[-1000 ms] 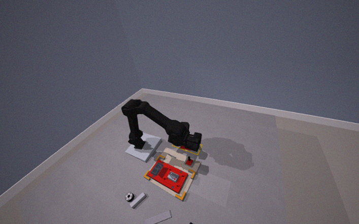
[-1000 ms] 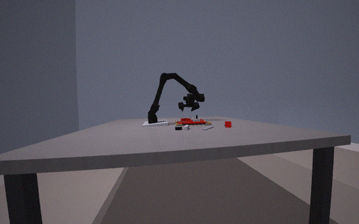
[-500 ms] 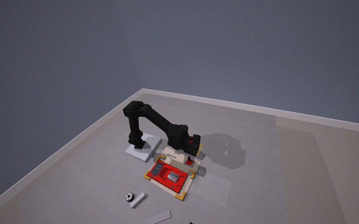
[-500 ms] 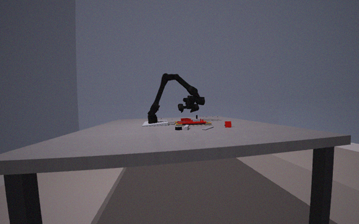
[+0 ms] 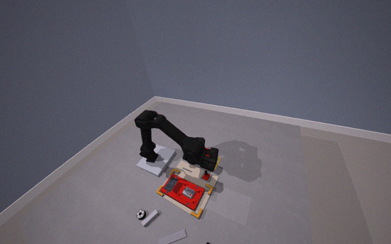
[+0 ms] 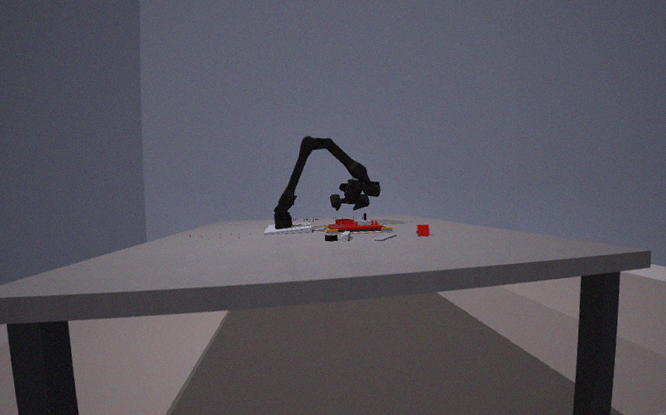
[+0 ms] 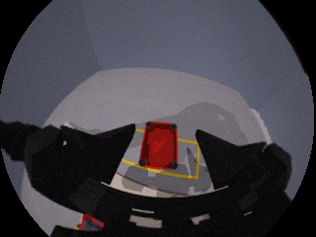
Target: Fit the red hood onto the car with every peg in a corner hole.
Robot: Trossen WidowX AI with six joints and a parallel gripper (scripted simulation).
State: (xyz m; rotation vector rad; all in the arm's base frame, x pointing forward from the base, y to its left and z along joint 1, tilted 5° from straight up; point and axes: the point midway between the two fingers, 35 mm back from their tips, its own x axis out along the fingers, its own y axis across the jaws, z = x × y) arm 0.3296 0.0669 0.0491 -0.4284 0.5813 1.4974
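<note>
The red hood is 6 cm below my gripper tip, 1 cm to the right of it and 1 cm behind it. The rest, counted from my gripper tip: wheel: 40 cm to the right, 22 cm behind, 7 cm below; grey engine block: 25 cm to the right, 5 cm below, 2 cm behind.
</note>
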